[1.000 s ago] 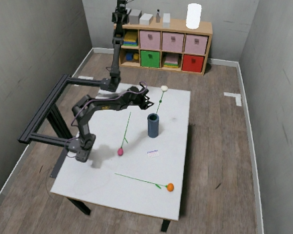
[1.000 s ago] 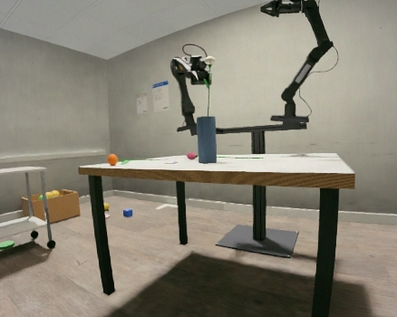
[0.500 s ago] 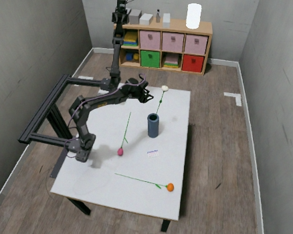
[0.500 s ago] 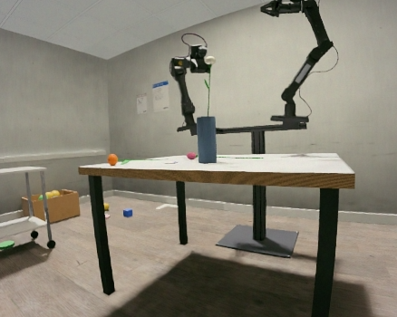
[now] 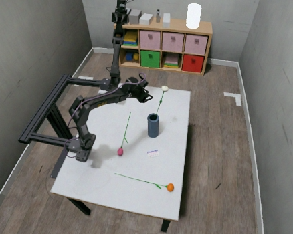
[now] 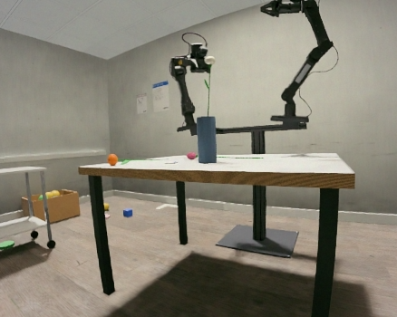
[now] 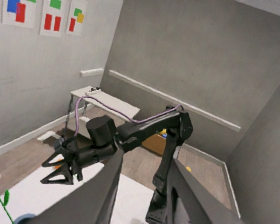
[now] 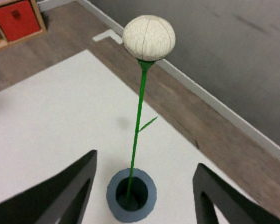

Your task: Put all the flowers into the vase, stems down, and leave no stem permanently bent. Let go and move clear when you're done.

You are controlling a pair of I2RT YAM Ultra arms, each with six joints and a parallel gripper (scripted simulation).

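Observation:
Now: the white flower 80 mm ahead of my right hand, 70 mm to the left of it and 40 mm below it. The rest, counted from my right hand: orange flower (430 mm below, 420 mm to the right, 180 mm ahead); then pink flower (430 mm below, 180 mm behind, 170 mm to the right); then small printed card (440 mm below, 170 mm to the right, 50 mm ahead).

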